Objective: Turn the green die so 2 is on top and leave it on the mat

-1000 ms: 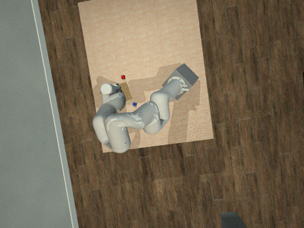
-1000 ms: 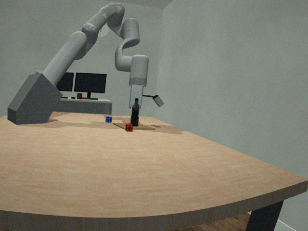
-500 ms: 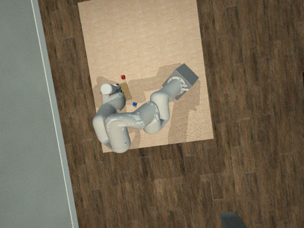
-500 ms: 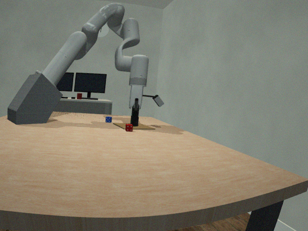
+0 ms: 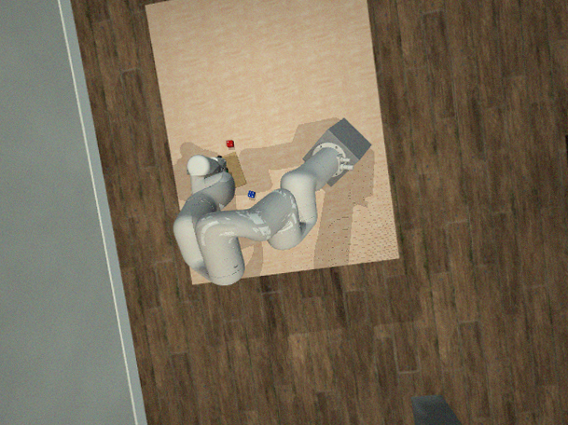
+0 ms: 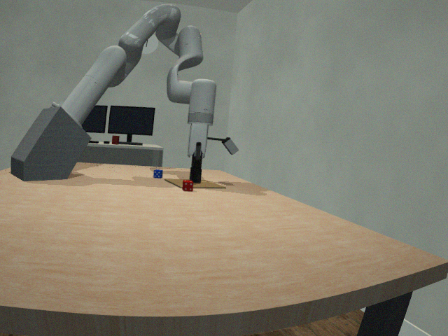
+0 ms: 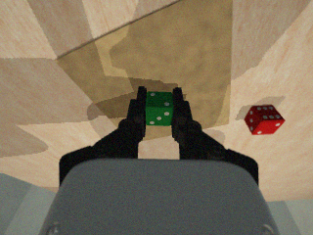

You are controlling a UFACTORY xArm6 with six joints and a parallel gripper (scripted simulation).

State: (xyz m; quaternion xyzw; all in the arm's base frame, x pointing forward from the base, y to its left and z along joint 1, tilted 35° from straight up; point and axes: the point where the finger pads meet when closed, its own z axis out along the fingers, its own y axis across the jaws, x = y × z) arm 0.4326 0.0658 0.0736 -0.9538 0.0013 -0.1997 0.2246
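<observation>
The tan mat is 30 mm below my hand. Round my hand: blue die: 130 mm behind, 70 mm to the left, 20 mm below; red die: 10 mm behind, 120 mm to the right, 20 mm below; green die: 10 mm below.
</observation>
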